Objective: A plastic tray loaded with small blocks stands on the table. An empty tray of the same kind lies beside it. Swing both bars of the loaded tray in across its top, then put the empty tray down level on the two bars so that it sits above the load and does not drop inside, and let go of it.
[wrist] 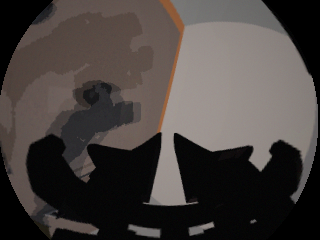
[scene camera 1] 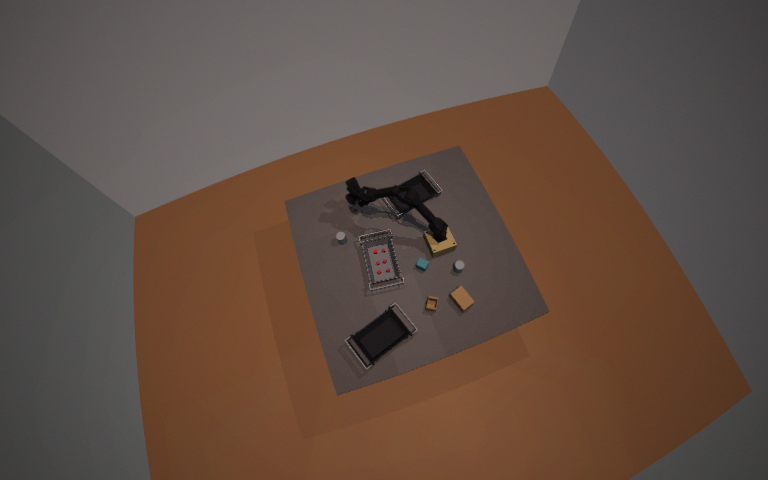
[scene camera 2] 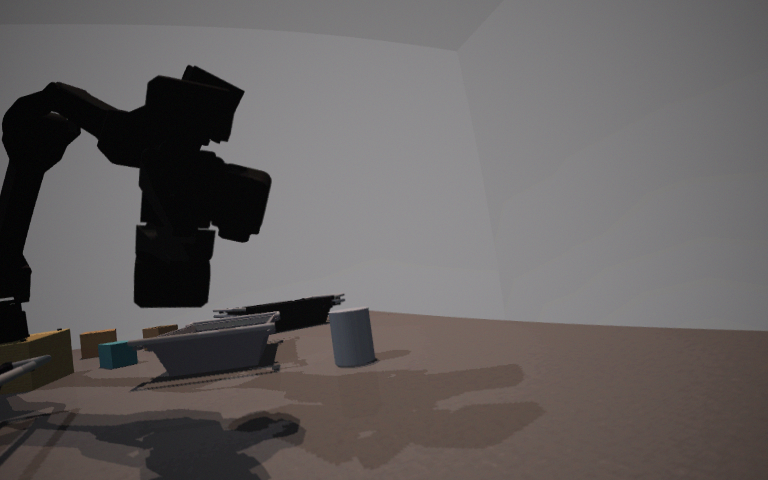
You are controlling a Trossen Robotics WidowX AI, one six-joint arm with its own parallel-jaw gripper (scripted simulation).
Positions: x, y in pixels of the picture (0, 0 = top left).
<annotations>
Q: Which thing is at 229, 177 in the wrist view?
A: My gripper.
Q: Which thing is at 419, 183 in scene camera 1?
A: A black tray.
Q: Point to a wire bar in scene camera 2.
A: At 138, 342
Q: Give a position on a grey cylinder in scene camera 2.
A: At 352, 341
</annotations>
